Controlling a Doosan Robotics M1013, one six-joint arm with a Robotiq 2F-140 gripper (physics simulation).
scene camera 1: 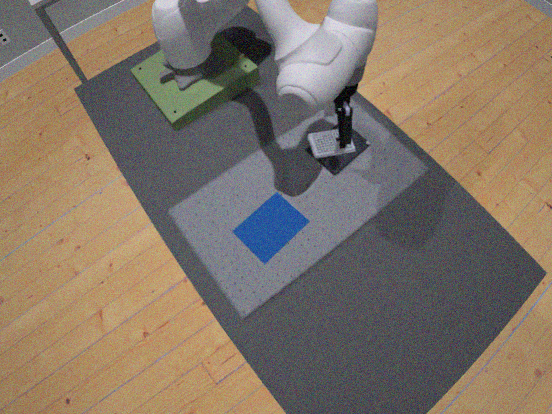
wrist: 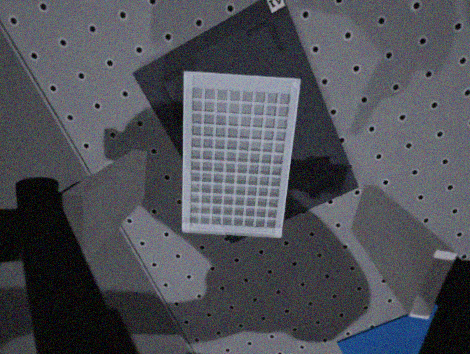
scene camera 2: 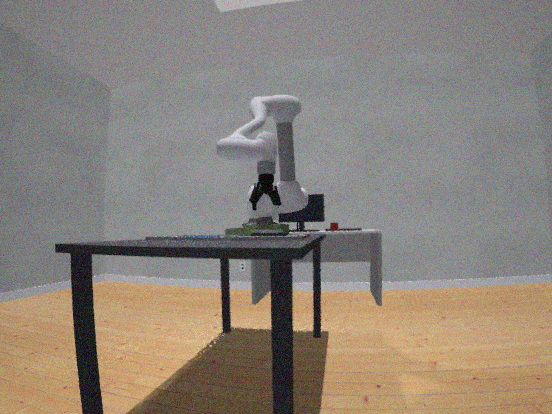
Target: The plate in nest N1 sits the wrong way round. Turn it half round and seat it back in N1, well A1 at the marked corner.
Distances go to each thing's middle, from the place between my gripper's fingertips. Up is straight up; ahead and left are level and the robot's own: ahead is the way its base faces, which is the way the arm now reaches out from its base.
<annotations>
I see my gripper 6 cm above the white plate (scene camera 1: pixel 322 143), 1 cm to the right of it and 1 cm past it. The rest, counted from my hand: blue rectangle (scene camera 1: pixel 269 228) (29 cm to the right, 12 cm ahead, 8 cm below).
</annotations>
